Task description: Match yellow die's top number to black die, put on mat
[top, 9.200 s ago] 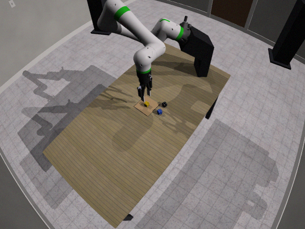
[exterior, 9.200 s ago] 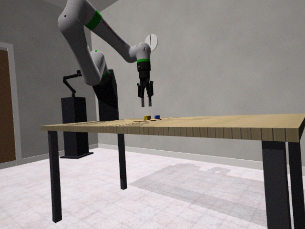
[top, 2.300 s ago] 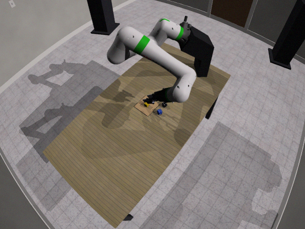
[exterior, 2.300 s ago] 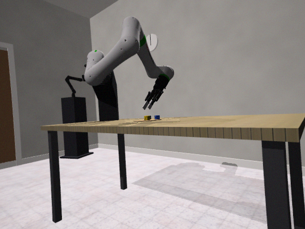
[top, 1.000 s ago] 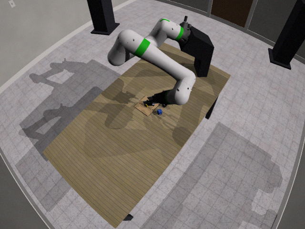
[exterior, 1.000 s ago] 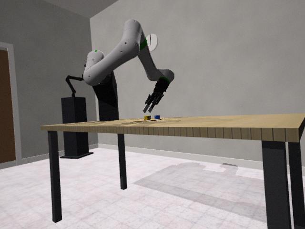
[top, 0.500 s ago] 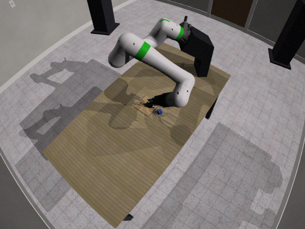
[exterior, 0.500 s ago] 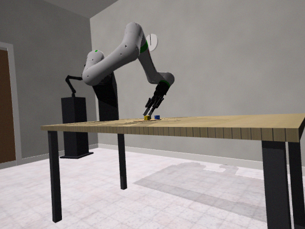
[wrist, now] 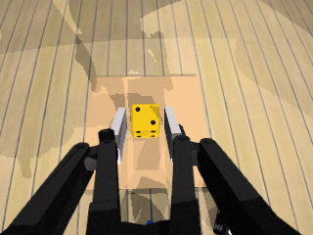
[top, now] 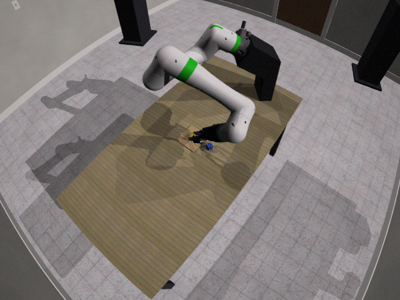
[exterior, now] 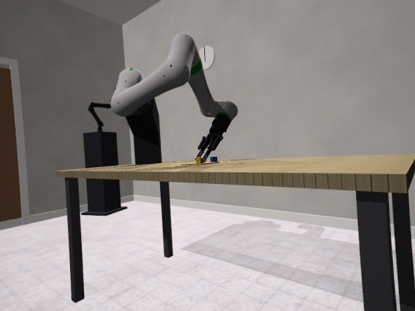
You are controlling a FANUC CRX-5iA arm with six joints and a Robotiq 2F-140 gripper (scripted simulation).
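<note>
The yellow die is 2 cm to the right of my hand, 2 cm below it and 1 cm behind it. From my hand the other things lie so: tan mat (4 cm below, 2 cm to the right, 1 cm behind); black die (11 cm to the left, 5 cm behind, 3 cm below); blue die (10 cm to the left, 3 cm below, 2 cm ahead).
</note>
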